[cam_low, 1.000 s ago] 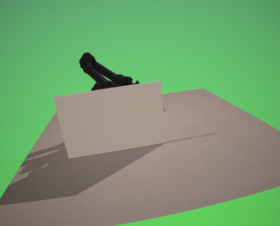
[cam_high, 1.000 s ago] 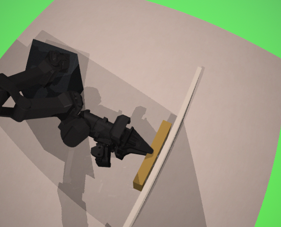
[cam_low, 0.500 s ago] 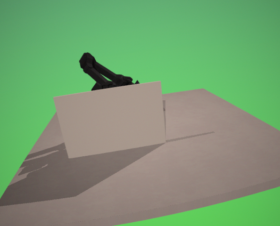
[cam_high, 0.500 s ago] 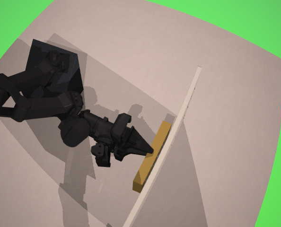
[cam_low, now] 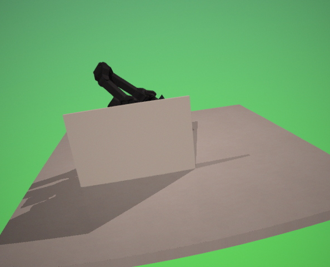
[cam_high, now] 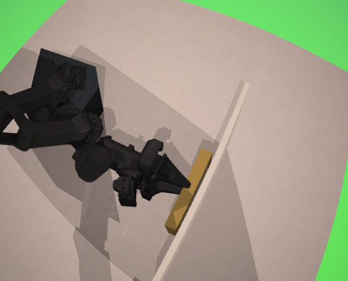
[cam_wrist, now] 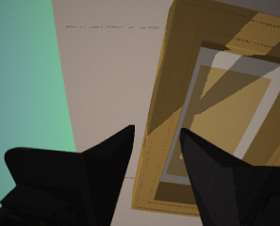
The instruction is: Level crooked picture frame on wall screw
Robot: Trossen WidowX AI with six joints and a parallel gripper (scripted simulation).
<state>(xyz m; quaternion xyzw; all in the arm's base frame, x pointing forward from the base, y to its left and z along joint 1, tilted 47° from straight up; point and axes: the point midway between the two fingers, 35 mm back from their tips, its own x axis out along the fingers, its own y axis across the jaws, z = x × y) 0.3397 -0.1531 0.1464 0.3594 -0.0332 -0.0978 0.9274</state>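
The picture frame lies 5 cm below my gripper tip, 1 cm to the left of it and 1 cm ahead of it. From my gripper tip the other things lie so: thin upright wall: 6 cm below, 2 cm ahead.
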